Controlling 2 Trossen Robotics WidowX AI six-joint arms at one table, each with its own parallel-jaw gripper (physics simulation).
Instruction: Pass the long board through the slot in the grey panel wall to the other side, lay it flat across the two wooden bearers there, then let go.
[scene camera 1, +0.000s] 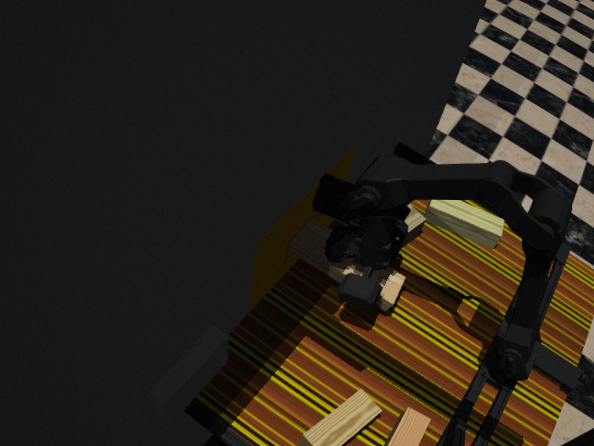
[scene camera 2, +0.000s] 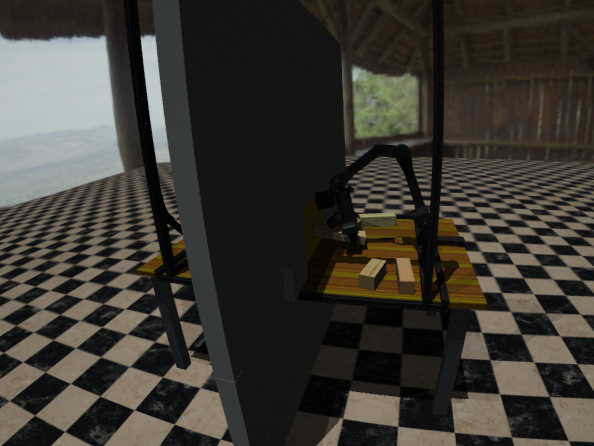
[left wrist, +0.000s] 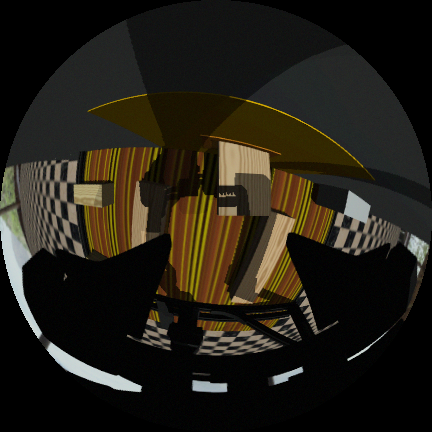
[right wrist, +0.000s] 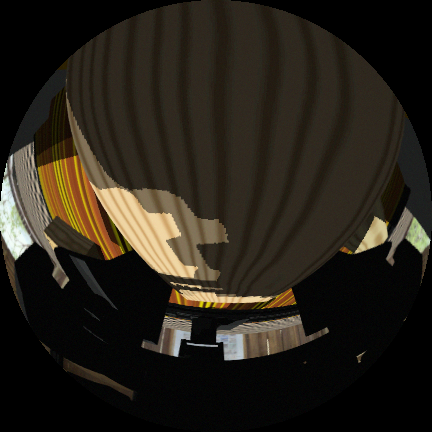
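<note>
The long board is held in my right gripper, with its far end in the slot at the yellow-marked part of the grey panel wall. In the left wrist view, the other end of the board sticks out of the slot on the far side, above the table. Two wooden bearers lie there, one on each side of the board's line. My left gripper is open, with its fingertips short of the board end and nothing between them.
Loose wooden blocks lie on the striped table on the right arm's side. A pale block lies at the left in the left wrist view. A grey block stands at the wall beside the table.
</note>
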